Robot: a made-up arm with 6 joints. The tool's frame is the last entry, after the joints. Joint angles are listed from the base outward.
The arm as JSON. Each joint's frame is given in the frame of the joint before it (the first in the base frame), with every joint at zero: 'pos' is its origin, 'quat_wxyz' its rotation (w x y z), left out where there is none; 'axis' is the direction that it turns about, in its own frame. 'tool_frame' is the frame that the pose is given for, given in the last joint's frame.
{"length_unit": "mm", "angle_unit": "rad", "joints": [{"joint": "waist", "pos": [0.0, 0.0, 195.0], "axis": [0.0, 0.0, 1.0]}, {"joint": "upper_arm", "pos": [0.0, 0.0, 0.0], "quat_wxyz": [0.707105, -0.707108, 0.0, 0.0], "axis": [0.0, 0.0, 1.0]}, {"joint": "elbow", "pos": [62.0, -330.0, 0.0], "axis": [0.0, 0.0, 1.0]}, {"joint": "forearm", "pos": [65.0, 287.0, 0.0], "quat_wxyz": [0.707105, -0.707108, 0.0, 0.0], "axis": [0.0, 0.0, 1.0]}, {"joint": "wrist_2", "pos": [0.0, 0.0, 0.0], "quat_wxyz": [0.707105, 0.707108, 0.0, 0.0], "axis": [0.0, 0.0, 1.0]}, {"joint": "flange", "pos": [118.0, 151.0, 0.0], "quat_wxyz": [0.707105, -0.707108, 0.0, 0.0], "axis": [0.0, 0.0, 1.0]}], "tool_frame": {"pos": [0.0, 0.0, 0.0]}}
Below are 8 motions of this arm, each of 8 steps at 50 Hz.
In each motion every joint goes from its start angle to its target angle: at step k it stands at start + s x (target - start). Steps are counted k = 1, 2, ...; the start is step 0. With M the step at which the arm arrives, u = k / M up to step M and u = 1 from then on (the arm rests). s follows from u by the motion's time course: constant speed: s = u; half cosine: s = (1 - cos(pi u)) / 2; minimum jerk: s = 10 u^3 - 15 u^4 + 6 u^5.
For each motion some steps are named. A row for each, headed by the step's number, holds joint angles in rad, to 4 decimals.
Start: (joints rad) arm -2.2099 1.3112 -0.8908 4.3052 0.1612 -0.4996
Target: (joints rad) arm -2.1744 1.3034 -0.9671 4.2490 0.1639 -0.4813
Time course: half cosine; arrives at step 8
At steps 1, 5, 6, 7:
1: -2.2085 1.3109 -0.8937 4.3031 0.1613 -0.4989
5: -2.1854 1.3058 -0.9435 4.2663 0.1631 -0.4869
6: -2.1796 1.3045 -0.9559 4.2572 0.1635 -0.4840
7: -2.1758 1.3037 -0.9642 4.2511 0.1638 -0.4820

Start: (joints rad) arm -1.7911 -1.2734 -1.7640 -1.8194 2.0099 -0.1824
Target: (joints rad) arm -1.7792 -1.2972 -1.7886 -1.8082 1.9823 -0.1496
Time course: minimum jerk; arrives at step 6
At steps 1, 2, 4, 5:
1: -1.7907 -1.2742 -1.7649 -1.8190 2.0089 -0.1812
2: -1.7886 -1.2784 -1.7692 -1.8170 2.0041 -0.1755
4: -1.7817 -1.2922 -1.7834 -1.8106 1.9881 -0.1565
5: -1.7796 -1.2964 -1.7877 -1.8086 1.9833 -0.1508

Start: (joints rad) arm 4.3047 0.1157 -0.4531 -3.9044 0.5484 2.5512
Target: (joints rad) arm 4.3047 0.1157 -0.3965 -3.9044 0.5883 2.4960
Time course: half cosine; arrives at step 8
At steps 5, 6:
5: 4.3047 0.1157 -0.4140 -3.9044 0.5760 2.5130
6: 4.3047 0.1157 -0.4048 -3.9044 0.5825 2.5041

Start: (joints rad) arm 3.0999 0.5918 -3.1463 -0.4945 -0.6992 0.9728
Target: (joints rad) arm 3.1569 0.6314 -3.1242 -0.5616 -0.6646 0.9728
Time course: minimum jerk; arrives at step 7
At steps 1, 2, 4, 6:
1: 3.1012 0.5927 -3.1458 -0.4961 -0.6984 0.9728
2: 3.1081 0.5975 -3.1431 -0.5042 -0.6942 0.9728
4: 3.1359 0.6168 -3.1323 -0.5369 -0.6773 0.9728
6: 3.1556 0.6305 -3.1247 -0.5600 -0.6654 0.9728

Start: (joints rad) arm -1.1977 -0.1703 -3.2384 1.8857 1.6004 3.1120
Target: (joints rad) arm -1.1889 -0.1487 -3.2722 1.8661 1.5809 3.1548
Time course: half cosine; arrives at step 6
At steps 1, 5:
1: -1.1971 -0.1689 -3.2407 1.8844 1.5991 3.1149
5: -1.1895 -0.1501 -3.2699 1.8674 1.5822 3.1519

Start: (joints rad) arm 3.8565 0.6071 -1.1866 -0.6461 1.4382 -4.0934
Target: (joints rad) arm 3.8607 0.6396 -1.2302 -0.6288 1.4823 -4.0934
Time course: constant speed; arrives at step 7
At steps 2, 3, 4, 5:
2: 3.8577 0.6164 -1.1991 -0.6412 1.4508 -4.0934
3: 3.8583 0.6210 -1.2053 -0.6387 1.4571 -4.0934
4: 3.8589 0.6257 -1.2115 -0.6362 1.4634 -4.0934
5: 3.8595 0.6303 -1.2177 -0.6337 1.4697 -4.0934

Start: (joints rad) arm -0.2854 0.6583 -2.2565 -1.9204 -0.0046 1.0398
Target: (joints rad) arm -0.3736 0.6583 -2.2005 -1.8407 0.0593 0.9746
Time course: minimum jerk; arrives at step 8
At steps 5, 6, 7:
5: -0.3493 0.6583 -2.2159 -1.8626 0.0417 0.9925
6: -0.3645 0.6583 -2.2063 -1.8490 0.0527 0.9813
7: -0.3722 0.6583 -2.2014 -1.8420 0.0583 0.9756

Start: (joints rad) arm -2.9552 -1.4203 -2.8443 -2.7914 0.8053 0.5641
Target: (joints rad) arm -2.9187 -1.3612 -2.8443 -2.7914 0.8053 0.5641
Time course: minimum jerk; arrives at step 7
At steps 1, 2, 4, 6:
1: -2.9544 -1.4189 -2.8443 -2.7914 0.8053 0.5641
2: -2.9499 -1.4117 -2.8443 -2.7914 0.8053 0.5641
4: -2.9321 -1.3829 -2.8443 -2.7914 0.8053 0.5641
6: -2.9195 -1.3626 -2.8443 -2.7914 0.8053 0.5641

